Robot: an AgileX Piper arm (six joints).
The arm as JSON. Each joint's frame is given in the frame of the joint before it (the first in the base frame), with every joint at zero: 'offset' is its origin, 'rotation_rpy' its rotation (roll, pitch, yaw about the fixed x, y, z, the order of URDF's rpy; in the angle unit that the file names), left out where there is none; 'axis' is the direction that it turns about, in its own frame. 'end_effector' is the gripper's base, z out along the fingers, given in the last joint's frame.
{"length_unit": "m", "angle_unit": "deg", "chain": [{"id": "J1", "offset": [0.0, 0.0, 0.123], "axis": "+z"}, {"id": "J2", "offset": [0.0, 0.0, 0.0], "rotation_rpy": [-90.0, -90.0, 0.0], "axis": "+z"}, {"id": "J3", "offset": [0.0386, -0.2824, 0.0], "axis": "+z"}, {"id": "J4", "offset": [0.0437, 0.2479, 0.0], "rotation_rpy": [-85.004, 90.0, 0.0], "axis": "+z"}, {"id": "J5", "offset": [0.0, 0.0, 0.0], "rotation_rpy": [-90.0, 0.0, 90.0], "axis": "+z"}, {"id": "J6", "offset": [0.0, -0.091, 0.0], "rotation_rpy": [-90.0, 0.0, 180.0], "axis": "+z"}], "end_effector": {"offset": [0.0, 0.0, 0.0], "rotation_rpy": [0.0, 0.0, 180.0]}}
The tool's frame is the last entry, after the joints.
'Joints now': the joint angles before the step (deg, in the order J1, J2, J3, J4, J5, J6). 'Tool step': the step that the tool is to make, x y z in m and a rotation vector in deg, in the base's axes. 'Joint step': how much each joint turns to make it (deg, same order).
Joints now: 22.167 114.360 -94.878 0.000 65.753 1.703
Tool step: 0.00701 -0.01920 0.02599 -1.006 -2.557 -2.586
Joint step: -2.414 -1.431 -3.530 -1.989 2.942 0.546
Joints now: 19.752 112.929 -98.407 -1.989 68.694 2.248
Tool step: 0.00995 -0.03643 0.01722 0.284 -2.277 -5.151
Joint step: -5.131 -1.200 -1.855 -0.412 0.799 0.049
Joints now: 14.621 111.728 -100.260 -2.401 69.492 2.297
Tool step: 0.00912 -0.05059 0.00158 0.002 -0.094 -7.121
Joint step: -7.115 -0.112 -0.177 -0.015 0.197 -0.001
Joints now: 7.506 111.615 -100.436 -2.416 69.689 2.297
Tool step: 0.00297 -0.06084 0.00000 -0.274 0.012 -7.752
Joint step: -8.419 0.001 -0.001 -0.108 0.000 -0.676
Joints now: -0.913 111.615 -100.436 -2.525 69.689 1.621
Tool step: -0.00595 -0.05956 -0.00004 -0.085 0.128 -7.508
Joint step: -8.319 0.001 -0.002 0.113 0.086 -0.853
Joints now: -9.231 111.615 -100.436 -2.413 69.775 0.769
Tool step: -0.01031 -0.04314 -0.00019 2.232 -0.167 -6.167
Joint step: -6.647 0.001 -0.002 2.413 0.308 -0.768
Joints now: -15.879 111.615 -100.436 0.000 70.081 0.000
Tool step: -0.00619 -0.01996 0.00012 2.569 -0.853 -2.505
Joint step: -3.530 0.000 0.001 3.055 0.000 -1.394
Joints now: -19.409 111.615 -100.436 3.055 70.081 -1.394
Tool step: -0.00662 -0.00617 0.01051 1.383 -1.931 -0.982
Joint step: -1.579 -1.441 0.000 2.177 0.162 -0.820
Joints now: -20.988 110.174 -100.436 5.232 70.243 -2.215
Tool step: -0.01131 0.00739 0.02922 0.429 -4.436 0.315
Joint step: -0.047 -4.122 0.000 2.128 0.183 -0.464
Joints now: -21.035 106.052 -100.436 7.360 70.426 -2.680
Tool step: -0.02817 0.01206 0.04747 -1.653 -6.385 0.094
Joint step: 0.000 -7.697 0.727 0.752 0.420 0.000
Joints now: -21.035 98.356 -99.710 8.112 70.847 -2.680
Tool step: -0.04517 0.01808 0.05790 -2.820 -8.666 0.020
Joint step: -0.001 -10.070 0.350 0.418 0.602 0.171
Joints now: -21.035 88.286 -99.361 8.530 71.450 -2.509
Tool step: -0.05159 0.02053 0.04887 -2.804 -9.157 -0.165
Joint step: 0.000 -9.779 0.114 0.430 0.051 0.427
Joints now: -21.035 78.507 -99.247 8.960 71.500 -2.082
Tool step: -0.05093 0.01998 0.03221 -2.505 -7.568 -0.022
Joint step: 0.000 -8.735 0.732 0.247 0.007 0.222
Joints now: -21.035 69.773 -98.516 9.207 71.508 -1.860
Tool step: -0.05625 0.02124 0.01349 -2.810 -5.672 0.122
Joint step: -0.002 -10.008 3.777 -0.242 0.000 -0.482
